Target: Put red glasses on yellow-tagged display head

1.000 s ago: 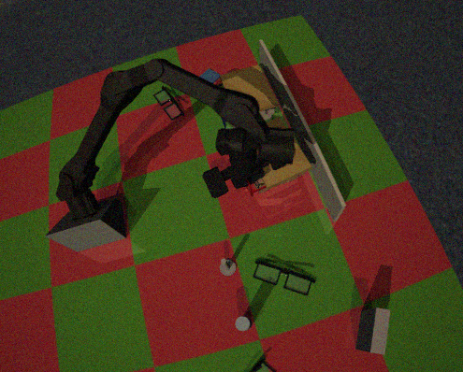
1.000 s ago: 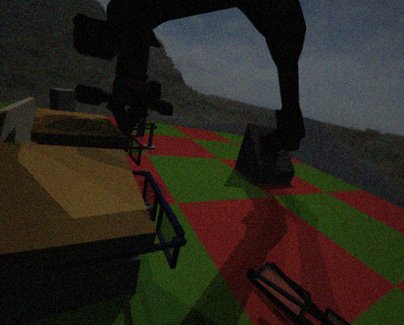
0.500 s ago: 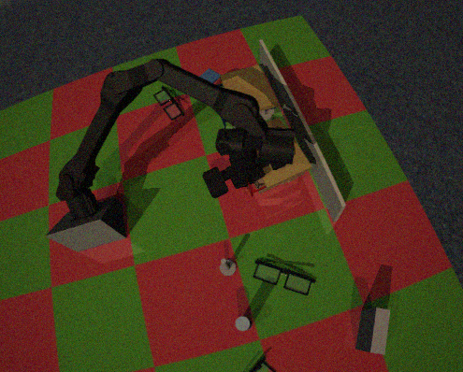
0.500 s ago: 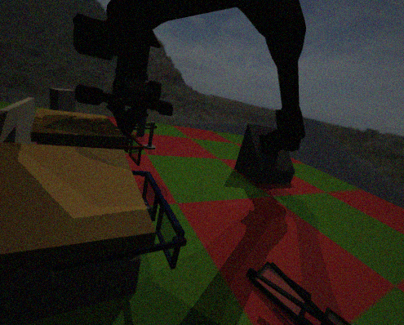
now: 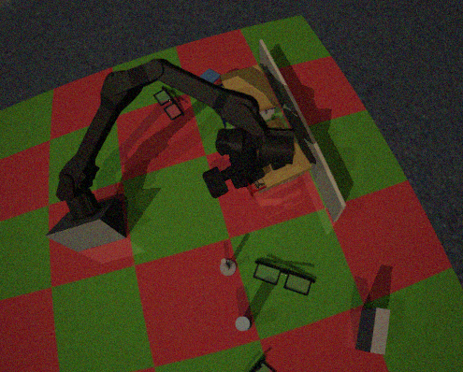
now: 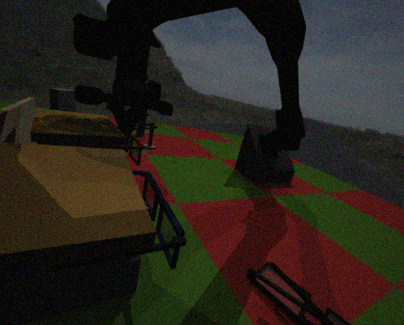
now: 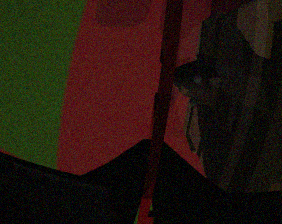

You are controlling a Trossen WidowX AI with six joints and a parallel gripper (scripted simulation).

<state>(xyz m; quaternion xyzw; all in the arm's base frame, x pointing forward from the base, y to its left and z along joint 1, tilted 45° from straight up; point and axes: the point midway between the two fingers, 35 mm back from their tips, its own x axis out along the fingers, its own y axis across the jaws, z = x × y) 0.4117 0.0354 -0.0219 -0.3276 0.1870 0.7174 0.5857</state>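
My gripper tip is 60 mm short of the tan display head, 50 mm to the right of it and 10 mm above it. The rest, counted from my gripper tip: wall panel 180 mm to the left, 170 mm ahead, 10 mm below; grey block 400 mm to the right, 200 mm ahead, 10 mm below.
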